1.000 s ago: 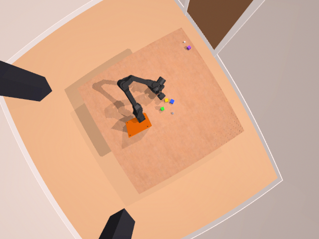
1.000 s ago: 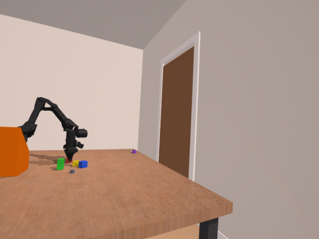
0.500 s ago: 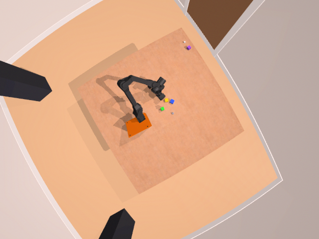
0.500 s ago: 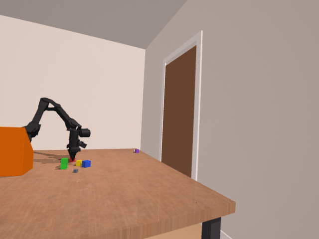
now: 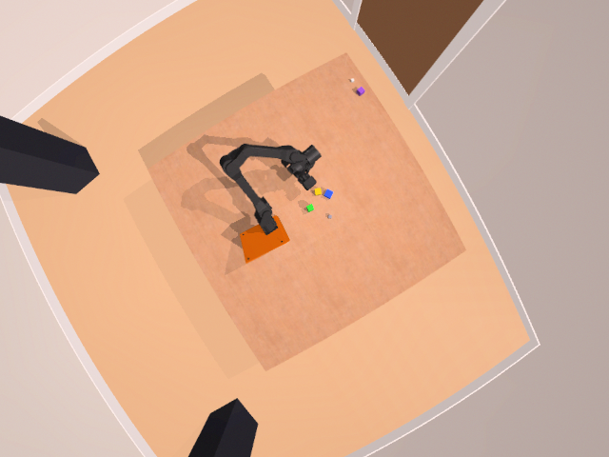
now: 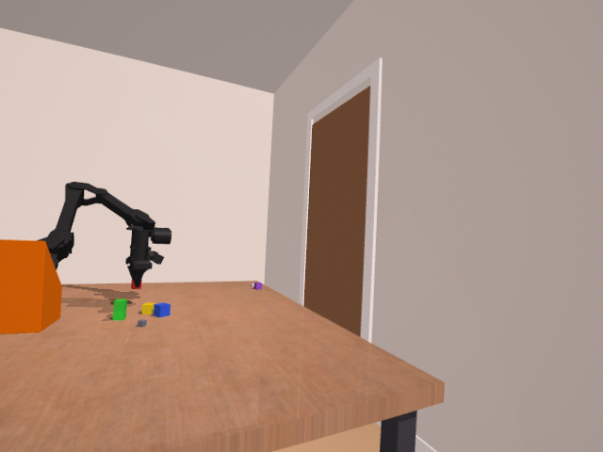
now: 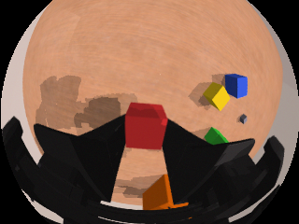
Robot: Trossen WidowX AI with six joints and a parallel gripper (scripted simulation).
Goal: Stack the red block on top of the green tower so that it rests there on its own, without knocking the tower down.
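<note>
The yellow block is 11 cm to the right of my gripper tip, 6 cm below it and 4 cm ahead of it. Round my gripper tip: red block 1 cm above; small grey block 25 cm to the right, 6 cm below, 2 cm ahead; blue block 15 cm to the right, 8 cm ahead, 5 cm below.
</note>
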